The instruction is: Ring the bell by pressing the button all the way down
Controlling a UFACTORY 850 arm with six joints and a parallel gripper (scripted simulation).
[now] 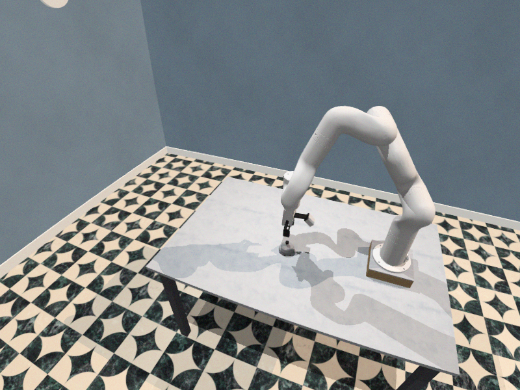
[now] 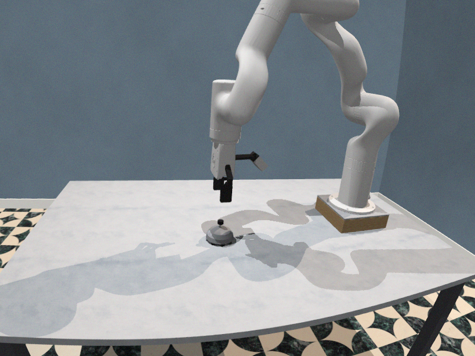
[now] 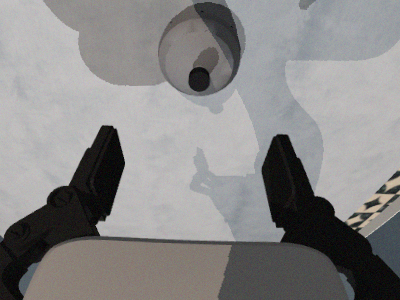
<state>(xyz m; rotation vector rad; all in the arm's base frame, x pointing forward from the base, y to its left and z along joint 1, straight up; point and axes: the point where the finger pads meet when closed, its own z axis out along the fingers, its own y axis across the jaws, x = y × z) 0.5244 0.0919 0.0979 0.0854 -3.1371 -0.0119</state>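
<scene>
My hand is 100 mm above the black button. From my hand the other things lie so: bell: 120 mm below.
</scene>
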